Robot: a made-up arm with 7 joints.
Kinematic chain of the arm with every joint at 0, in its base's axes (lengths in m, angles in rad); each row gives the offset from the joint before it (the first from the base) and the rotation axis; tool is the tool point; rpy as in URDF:
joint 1: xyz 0 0 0.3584 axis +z
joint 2: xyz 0 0 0 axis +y
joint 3: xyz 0 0 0.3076 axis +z
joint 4: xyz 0.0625 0 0 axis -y
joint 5: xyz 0.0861 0 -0.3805 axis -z
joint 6: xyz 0 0 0 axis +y
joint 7: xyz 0.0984 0 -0.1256 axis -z
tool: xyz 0 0 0 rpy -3.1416 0 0
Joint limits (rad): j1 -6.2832..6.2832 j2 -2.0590..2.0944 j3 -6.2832..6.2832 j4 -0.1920..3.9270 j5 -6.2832..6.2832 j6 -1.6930..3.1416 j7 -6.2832..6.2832
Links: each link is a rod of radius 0.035 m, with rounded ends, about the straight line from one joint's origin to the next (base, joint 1, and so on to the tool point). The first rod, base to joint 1, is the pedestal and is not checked.
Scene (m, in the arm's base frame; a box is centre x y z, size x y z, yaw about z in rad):
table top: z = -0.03
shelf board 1: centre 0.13 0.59 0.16 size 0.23 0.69 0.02 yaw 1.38
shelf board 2: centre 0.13 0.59 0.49 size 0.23 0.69 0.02 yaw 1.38
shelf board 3: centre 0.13 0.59 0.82 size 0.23 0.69 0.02 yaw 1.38
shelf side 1: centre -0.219 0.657 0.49 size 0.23 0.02 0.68 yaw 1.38
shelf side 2: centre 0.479 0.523 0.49 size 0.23 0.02 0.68 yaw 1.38
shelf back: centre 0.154 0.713 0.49 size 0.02 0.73 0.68 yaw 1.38
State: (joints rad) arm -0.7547 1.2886 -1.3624 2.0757 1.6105 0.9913 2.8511
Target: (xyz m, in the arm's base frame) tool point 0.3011 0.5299 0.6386
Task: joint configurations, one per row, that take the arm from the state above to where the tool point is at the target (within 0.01 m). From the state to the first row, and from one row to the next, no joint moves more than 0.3 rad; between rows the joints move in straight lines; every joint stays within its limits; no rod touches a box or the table.
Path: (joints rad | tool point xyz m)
1: -0.6351 1.2325 -1.3189 2.3402 1.7037 1.2445 2.8511 | 0.4089 -0.7121 0.4378
2: -0.5155 1.1764 -1.2753 2.6046 1.7970 1.4977 2.8511 | 0.6028 -0.5398 0.5003
3: -0.3959 1.1204 -1.2318 2.8691 1.8902 1.7510 2.8511 | 0.7028 -0.3060 0.5667
4: -0.2764 1.0643 -1.1883 3.1336 1.9835 2.0042 2.8511 | 0.6932 -0.0618 0.6220
5: -0.1568 1.0082 -1.1448 3.3981 2.0767 2.2574 2.8511 | 0.5885 0.1416 0.6542
6: -0.0372 0.9521 -1.1012 3.6625 2.1700 2.5106 2.8511 | 0.4277 0.2691 0.6585
7: 0.0824 0.8961 -1.0577 3.9270 2.2632 2.7639 2.8511 | 0.2590 0.3121 0.6386
8: 0.1528 0.9363 -1.1001 3.9270 2.1906 2.4733 2.8511 | 0.2737 0.3747 0.6312
9: 0.2231 0.9766 -1.1425 3.9270 2.1180 2.1828 2.8511 | 0.2872 0.4328 0.6293
10: 0.2935 1.0169 -1.1849 3.9270 2.0454 1.8923 2.8511 | 0.2971 0.4849 0.6321
11: 0.3638 1.0572 -1.2272 3.9270 1.9727 1.6017 2.8511 | 0.3011 0.5299 0.6386

